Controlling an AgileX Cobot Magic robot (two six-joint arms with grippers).
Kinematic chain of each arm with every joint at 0, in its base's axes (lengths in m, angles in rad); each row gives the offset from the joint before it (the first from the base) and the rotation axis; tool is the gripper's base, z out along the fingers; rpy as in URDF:
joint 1: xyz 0 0 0.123 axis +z
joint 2: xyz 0 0 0 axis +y
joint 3: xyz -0.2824 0 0.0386 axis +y
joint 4: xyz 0.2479 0 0.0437 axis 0.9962 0 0.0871
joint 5: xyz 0 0 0 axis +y
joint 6: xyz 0.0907 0 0.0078 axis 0.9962 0 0.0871
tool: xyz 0 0 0 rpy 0 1.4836 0
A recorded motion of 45 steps. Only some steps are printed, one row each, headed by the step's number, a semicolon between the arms.
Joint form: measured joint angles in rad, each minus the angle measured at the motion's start. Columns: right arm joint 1, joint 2, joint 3, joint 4, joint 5, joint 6; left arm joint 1, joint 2, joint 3, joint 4, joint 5, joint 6.
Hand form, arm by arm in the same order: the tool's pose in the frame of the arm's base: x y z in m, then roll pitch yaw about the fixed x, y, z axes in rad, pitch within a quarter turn. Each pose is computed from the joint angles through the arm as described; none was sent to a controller.
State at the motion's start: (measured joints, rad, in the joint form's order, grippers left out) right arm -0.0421 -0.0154 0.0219 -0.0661 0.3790 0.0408; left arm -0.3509 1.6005 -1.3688 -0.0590 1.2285 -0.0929
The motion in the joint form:
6: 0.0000 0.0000 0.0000 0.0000 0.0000 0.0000; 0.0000 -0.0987 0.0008 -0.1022 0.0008 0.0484
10: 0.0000 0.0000 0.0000 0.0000 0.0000 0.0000; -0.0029 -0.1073 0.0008 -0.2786 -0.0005 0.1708
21: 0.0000 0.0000 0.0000 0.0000 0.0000 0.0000; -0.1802 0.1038 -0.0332 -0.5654 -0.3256 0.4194
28: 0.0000 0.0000 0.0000 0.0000 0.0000 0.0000; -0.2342 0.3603 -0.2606 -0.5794 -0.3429 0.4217
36: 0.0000 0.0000 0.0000 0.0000 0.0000 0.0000; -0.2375 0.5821 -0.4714 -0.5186 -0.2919 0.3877
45: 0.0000 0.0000 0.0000 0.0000 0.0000 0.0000; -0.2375 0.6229 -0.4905 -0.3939 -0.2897 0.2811
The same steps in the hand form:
6: 0.0520 -0.0044 0.1725 -3.0501 1.2720 -3.1136; 0.2741 -0.1150 0.3316 -2.9606 0.2826 2.8925
10: 0.0520 -0.0044 0.1725 -3.0501 1.2720 -3.1136; 0.2673 -0.1290 0.3379 -2.8120 0.3110 2.8273
21: 0.0520 -0.0044 0.1725 -3.0501 1.2720 -3.1136; 0.2962 -0.2225 0.2969 -2.6163 0.5114 2.7055
28: 0.0520 -0.0044 0.1725 -3.0501 1.2720 -3.1136; 0.3384 -0.2746 0.2613 -2.6064 0.4964 2.6677
36: 0.0520 -0.0044 0.1725 -3.0501 1.2720 -3.1136; 0.3758 -0.2989 0.2168 -2.6545 0.4318 2.6261
45: 0.0520 -0.0044 0.1725 -3.0501 1.2720 -3.1136; 0.3839 -0.2948 0.1982 -2.7457 0.3726 2.6453

